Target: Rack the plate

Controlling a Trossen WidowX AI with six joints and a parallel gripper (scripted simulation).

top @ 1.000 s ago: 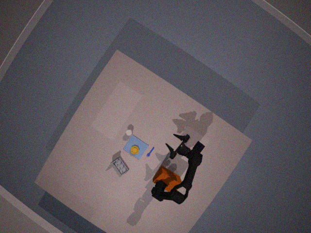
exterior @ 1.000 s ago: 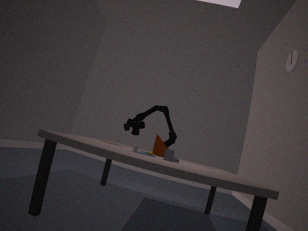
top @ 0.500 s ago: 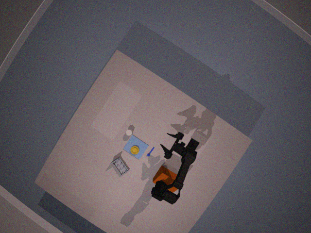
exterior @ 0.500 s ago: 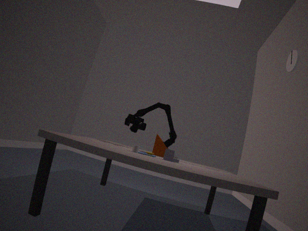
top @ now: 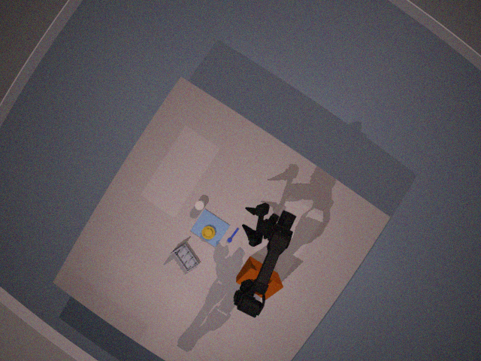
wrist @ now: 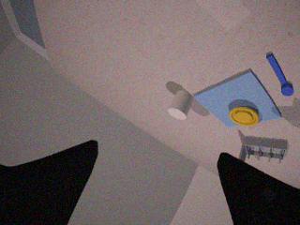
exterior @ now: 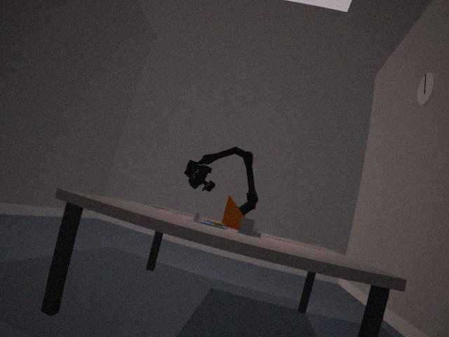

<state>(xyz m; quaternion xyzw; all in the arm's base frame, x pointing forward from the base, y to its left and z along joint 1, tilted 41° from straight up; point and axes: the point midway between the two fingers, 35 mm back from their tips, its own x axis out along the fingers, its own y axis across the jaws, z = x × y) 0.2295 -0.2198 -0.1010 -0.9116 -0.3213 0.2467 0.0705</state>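
Now: the yellow plate 6 cm ahead of my gripper tip, 19 cm to the left of it and 17 cm below it. Also, from my gripper tip: blue spoon (4 cm behind, 13 cm to the left, 18 cm below); then grey wire dish rack (6 cm ahead, 36 cm to the left, 16 cm below); then white cup (18 cm ahead, 12 cm to the left, 16 cm below).
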